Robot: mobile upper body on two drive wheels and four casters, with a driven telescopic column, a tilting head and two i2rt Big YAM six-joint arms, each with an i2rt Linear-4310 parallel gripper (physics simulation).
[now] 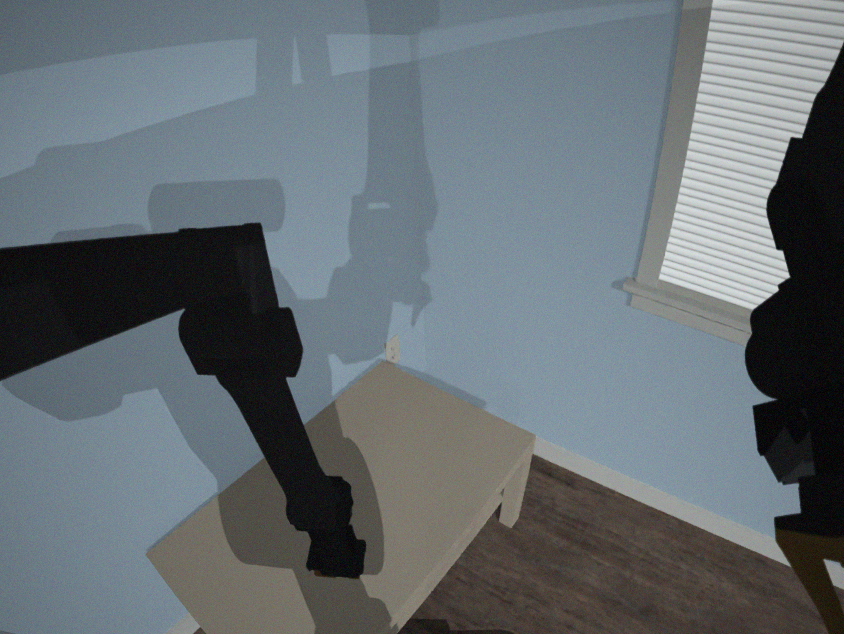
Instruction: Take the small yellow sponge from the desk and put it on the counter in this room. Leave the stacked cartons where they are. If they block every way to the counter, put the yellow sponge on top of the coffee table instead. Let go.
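Places are measured from the left arm's base along level axes (x down, y right, z back), in metres.
Where they show: left gripper, fingertip midpoint: (pixel 345 575).
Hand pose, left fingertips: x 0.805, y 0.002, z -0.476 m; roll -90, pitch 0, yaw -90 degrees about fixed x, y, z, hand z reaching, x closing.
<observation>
After its pixels a point has its place.
My left gripper (pixel 335 574) @(z -0.476, x 0.805, y 0.002 m) is over the front part of a beige table (pixel 436 443) @(z -0.904, x 0.907, y 0.170 m), which looks like the coffee table. Its wrist hides nearly all of the fingers, with a thin orange sliver of them showing. It is shut on the small yellow sponge, which is hidden beneath the wrist. Whether the sponge touches the table top cannot be told. My right gripper (pixel 831 597) is open and empty at the lower right edge, away from the table, and is partly cut off. The desk, the counter and the stacked cartons do not show.
Blue walls (pixel 532 204) @(z -1.282, x 0.398, y 0.435 m) meet behind the table's far corner, near an outlet (pixel 393 348) @(z -1.344, x 0.941, y 0.017 m). A window with blinds (pixel 736 170) @(z -1.006, x 0.187, y 0.835 m) is at the upper right. Dark wood floor (pixel 559 545) @(z -0.811, x 1.357, y 0.569 m) lies right of the table. Arm shadows fall on the wall and table.
</observation>
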